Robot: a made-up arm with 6 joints.
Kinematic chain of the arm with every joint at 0, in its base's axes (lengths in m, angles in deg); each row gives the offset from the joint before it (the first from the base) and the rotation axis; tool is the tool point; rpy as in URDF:
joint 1: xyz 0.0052 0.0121 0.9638 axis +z
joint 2: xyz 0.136 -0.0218 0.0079 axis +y
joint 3: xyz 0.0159 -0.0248 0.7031 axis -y
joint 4: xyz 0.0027 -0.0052 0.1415 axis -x
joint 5: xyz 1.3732 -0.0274 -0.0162 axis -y
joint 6: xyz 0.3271 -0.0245 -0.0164 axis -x
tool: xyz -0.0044 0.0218 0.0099 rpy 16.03 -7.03 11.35
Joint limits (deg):
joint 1: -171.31..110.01
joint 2: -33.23..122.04
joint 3: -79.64..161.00
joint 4: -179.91..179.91
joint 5: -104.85..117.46
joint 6: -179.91..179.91
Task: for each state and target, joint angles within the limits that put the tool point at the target. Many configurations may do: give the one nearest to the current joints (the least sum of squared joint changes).
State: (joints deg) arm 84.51 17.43 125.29 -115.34 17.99 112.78
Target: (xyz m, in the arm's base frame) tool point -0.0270 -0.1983 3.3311
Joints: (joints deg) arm 76.76 2.53 102.52 -116.67 7.63 113.17
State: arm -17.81 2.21 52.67 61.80 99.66 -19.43
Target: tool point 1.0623 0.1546 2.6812
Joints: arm -3.28 5.02 42.83 66.98 107.59 -19.57
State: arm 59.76 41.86 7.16 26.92 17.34 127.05
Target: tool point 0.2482 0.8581 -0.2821
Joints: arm 80.08 49.53 -40.15 26.70 13.40 126.11
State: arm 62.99 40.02 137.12 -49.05 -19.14 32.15
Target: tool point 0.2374 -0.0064 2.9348
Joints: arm 38.31 56.40 159.58 -54.59 26.40 28.94
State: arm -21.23 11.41 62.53 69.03 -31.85 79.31
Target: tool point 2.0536 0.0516 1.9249
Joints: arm 9.15 25.55 34.92 63.12 -38.26 79.03
